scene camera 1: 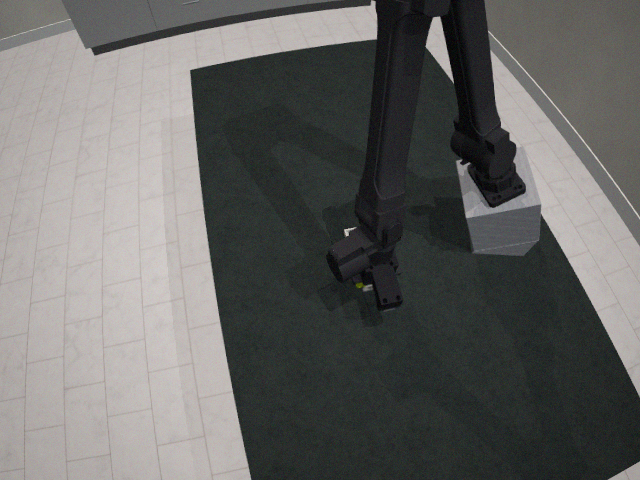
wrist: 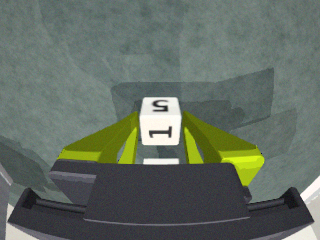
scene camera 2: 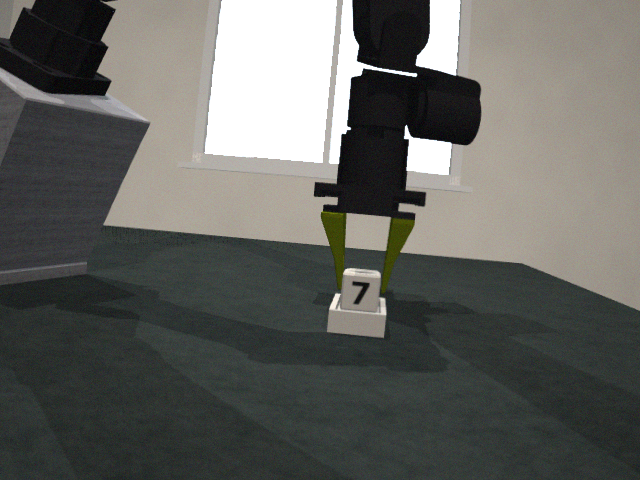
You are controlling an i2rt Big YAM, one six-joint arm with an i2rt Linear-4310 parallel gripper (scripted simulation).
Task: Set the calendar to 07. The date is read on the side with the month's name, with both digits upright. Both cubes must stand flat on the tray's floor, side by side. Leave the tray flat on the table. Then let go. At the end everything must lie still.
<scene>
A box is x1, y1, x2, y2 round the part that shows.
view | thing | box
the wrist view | gripper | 7, 111, 314, 239
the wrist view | white digit cube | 140, 98, 180, 144
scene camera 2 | gripper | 314, 128, 425, 293
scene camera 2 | white digit cube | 340, 269, 380, 312
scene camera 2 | white tray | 327, 294, 385, 337
</scene>
